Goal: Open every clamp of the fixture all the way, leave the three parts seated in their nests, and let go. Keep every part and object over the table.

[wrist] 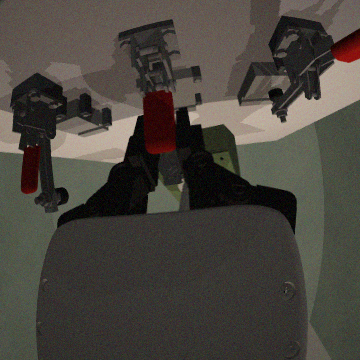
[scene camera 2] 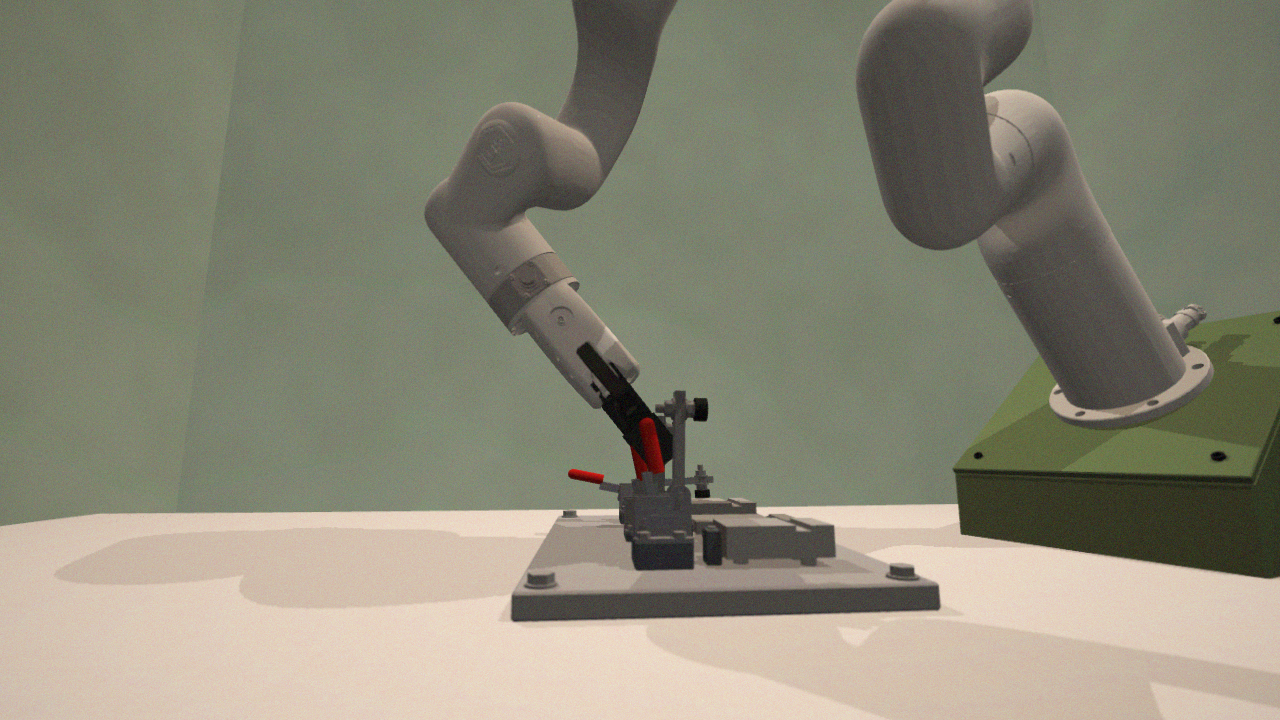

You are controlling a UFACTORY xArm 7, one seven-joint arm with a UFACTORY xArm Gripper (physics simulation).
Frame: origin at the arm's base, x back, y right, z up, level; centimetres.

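Seen in the pictures: gripper, fingertip midpoint: (wrist: 167,127) (scene camera 2: 666,460); arm's base at its link origin: (scene camera 2: 1126,388).
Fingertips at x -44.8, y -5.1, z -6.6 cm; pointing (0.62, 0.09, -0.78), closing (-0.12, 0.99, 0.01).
Offsets run from my fingertips to a thing's top centre. "spot": to the spot under its first point. Level surfaces: height alone.
The grey fixture plate {dz -6.4, dx +1.4, dy +0.1 cm} (scene camera 2: 725,598) lies on the table with three red-handled clamps. My gripper (scene camera 2: 664,450) (wrist: 167,127) is shut on the middle clamp's red handle {dz +2.0, dx -2.6, dy -0.3 cm} (scene camera 2: 637,460) (wrist: 159,132), which stands steeply raised; that clamp's arm is largely hidden. The near clamp's handle {dz +3.0, dx -1.5, dy -11.3 cm} (scene camera 2: 651,445) (wrist: 30,170) stands up, with its arm (scene camera 2: 679,452) (wrist: 47,170) upright, clear of its part. The far clamp's handle {spot: dz -1.6, dx -8.2, dy +9.3 cm} (scene camera 2: 585,475) (wrist: 347,47) sticks outward and low, its black-tipped spindle {dz -0.6, dx +1.3, dy +11.1 cm} (scene camera 2: 702,483) (wrist: 278,102) down over its part. The near part {dz -3.8, dx +6.7, dy -10.4 cm} (scene camera 2: 774,537) and far part {dz -4.3, dx +5.0, dy +11.5 cm} (scene camera 2: 725,507) sit on the plate; the middle part is mostly hidden.
The pale table {dz -7.9 cm} (scene camera 2: 268,644) surrounds the plate. Bolt heads {dz -5.8, dx -7.3, dy -17.0 cm} (scene camera 2: 540,578) {dz -5.8, dx +13.3, dy -14.9 cm} (scene camera 2: 901,570) stand at the plate's near corners. A green sloped pedestal (scene camera 2: 1100,510) (wrist: 220,140) carries the robot's base at the right in the scene view. The two outer clamps stand either side of my fingers.
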